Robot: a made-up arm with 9 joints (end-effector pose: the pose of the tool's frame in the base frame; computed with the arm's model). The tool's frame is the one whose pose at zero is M. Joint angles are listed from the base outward.
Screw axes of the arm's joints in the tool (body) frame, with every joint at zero. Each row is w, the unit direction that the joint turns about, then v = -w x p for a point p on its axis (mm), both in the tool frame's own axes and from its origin. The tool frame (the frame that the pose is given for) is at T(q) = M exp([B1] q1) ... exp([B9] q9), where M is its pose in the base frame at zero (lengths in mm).
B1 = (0, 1, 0, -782.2, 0, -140.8)
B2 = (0, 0, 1, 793.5, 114.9, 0)
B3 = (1, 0, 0, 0, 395.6, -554.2)
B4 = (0, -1, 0, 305.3, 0, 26.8)
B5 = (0, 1, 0, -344.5, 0, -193.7)
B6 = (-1, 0, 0, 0, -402.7, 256.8)
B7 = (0, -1, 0, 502.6, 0, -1.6)
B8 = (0, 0, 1, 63.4, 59.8, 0)
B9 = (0, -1, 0, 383.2, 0, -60.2)
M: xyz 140.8 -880.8 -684.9 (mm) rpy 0 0 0 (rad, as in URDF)
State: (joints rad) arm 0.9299 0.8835 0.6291 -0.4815 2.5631 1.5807 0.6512 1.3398 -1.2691
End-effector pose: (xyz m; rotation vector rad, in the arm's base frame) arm -0.7946 -0.4213 -0.5560 -0.5853 1.0452 -1.3705
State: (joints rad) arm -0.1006 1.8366 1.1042 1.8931 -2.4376 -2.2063 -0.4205 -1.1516 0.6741
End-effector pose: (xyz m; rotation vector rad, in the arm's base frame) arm -0.0046 -0.1530 -0.1571 -1.9833 1.8744 -0.4569
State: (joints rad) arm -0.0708 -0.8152 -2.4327 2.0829 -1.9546 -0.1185 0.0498 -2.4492 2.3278
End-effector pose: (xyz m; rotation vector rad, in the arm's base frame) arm 0.4593 -0.2612 0.3593 0.7939 -1.8851 -0.9312
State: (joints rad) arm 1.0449 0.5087 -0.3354 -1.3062 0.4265 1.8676 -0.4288 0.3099 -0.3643
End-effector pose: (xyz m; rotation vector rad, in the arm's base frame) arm 0.2790 -0.4148 -0.6346 1.4238 -1.0448 -1.6846
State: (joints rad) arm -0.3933 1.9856 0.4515 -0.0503 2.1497 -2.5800 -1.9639 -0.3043 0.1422
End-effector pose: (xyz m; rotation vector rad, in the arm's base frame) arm 0.6281 -0.0086 0.2136 0.5133 2.8516 -0.8336
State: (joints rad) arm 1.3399 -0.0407 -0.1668 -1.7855 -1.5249 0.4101 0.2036 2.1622 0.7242
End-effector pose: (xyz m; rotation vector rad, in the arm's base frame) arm -0.5526 -0.7170 -0.2081 1.7962 0.9965 1.3720
